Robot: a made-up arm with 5 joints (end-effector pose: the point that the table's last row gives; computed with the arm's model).
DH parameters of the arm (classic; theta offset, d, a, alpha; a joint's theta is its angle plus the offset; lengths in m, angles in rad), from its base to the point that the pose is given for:
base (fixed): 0 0 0 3.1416
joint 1: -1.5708 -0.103 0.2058 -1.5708
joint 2: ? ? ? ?
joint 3: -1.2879 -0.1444 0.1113 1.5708
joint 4: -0.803 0 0.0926 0
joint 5: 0.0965 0 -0.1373 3.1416
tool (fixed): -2.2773 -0.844 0 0
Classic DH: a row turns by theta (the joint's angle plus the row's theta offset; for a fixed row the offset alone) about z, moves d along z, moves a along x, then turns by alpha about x.
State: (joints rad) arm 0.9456 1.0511 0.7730 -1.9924 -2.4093
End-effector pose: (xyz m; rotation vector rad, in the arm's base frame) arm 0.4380 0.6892 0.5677 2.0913 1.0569 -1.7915
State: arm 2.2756 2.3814 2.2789 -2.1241 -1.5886
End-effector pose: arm -0.5534 0.8587 -0.1103 1.7213 0.2557 1.0874
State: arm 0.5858 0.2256 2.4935 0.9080 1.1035
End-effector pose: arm 0.0105 0.4990 1.3316 2.2439 1.9399 -0.6127
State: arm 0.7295 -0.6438 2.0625 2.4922 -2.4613
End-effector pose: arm 0.9257 0.9853 0.2031 1.3609 -0.4957 -0.6261
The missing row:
joint 2: 1.2879 0 0.3908 0
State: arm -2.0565 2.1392 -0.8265 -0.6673 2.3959
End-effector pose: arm -0.4180 -0.6206 -0.1751 -0.4168 1.2502 0.2793
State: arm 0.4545 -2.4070 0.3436 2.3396 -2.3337
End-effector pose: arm -0.1303 -0.3501 0.1422 -2.0236 0.4617 -0.2833
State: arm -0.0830 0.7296 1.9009 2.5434 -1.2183
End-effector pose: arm -0.1708 0.4513 1.1837 2.0554 1.7455 -0.4099
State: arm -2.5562 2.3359 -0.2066 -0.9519 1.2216
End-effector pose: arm -0.1788 -0.5908 0.3435 0.3841 2.4132 1.2326
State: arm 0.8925 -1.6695 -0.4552 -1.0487 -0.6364
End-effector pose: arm -0.2802 -0.0463 0.2432 -0.6013 2.0753 0.4648
